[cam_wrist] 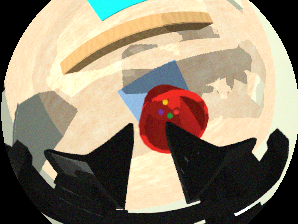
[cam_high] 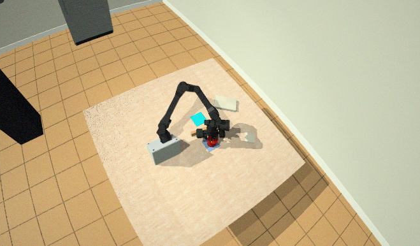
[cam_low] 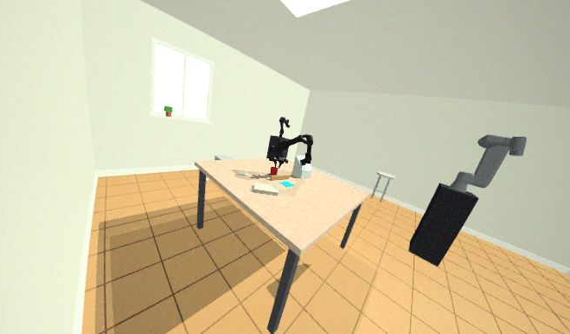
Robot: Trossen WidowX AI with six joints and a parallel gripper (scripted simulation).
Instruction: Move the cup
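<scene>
My gripper tip is 20 mm short of the red cup, 20 mm to the left of it and 30 mm above it. Round my gripper tip: blue pad (20 mm ahead, 10 mm to the right, 80 mm below); then wooden bar (40 mm ahead, 100 mm to the left, 60 mm below).
</scene>
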